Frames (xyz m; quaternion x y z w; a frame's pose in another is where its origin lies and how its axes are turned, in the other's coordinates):
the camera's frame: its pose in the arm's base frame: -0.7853 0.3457 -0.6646 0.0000 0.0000 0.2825 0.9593
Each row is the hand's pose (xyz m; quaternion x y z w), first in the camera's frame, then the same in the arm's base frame.
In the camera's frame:
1: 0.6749 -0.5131 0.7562 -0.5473 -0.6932 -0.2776 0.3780
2: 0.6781 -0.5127 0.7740 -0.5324 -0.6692 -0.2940 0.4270
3: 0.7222 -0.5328 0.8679 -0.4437 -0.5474 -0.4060 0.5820
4: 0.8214 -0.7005 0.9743 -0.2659 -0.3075 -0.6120 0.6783
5: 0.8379 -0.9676 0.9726 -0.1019 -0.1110 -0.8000 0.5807
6: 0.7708 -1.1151 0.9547 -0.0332 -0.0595 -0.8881 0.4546
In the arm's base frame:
1: 0.0600 0.2803 0.0916 -0.3292 -0.8196 -0.1595 0.4410
2: 0.0624 0.2823 0.1094 -0.3217 -0.7923 -0.1614 0.4926
3: 0.1104 0.2893 0.2033 -0.2710 -0.6504 -0.2250 0.6730
4: 0.2847 0.2022 0.3097 -0.1682 -0.3701 -0.3955 0.8236
5: 0.4433 -0.0134 0.3080 -0.0664 -0.1353 -0.6034 0.7831
6: 0.4668 -0.1737 0.2901 -0.0150 -0.0665 -0.7235 0.6870

